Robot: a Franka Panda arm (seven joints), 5 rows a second.
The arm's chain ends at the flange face. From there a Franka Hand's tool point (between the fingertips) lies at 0.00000 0.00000 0.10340 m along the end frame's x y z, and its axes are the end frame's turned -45 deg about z.
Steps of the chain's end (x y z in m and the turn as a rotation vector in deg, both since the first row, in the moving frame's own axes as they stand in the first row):
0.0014, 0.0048, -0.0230, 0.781, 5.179, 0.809
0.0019, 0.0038, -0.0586, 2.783, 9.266, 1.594
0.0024, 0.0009, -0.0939, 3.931, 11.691, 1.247
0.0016, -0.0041, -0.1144, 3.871, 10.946, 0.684
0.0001, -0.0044, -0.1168, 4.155, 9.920, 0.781
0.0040, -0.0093, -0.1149, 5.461, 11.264, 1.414
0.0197, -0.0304, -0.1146, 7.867, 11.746, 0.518
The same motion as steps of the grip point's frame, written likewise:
0.0052, 0.0100, -0.0234, -3.110, 4.214, 0.809
0.0138, 0.0125, -0.0601, -4.584, 8.520, 1.594
0.0207, 0.0124, -0.0963, -5.487, 11.046, 1.247
0.0228, 0.0073, -0.1165, -5.003, 10.477, 0.684
0.0210, 0.0044, -0.1186, -4.076, 9.953, 0.781
0.0305, 0.0039, -0.1174, -4.103, 11.826, 1.414
0.0602, -0.0026, -0.1177, -2.743, 13.868, 0.518

